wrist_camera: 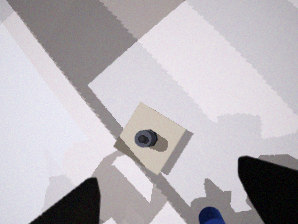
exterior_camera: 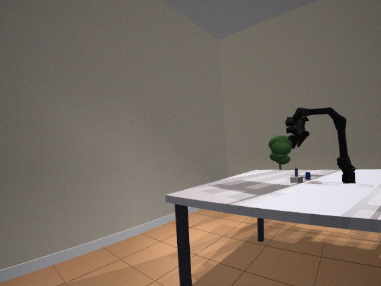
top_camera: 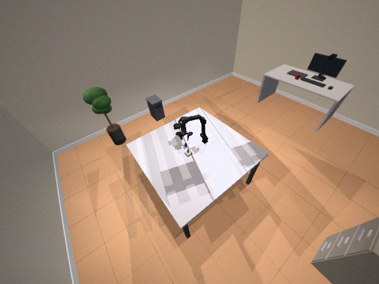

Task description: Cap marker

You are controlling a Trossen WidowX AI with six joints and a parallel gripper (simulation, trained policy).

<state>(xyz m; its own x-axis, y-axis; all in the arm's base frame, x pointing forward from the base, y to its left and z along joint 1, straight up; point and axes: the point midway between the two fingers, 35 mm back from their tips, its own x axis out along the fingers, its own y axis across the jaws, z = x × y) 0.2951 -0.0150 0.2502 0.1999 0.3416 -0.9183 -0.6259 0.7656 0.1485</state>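
Now: the blue cap 6 cm behind my gripper tip, 9 cm to the right of it and 19 cm below it. The rest, counted from my gripper tip: holder block: 4 cm to the left, 20 cm below.
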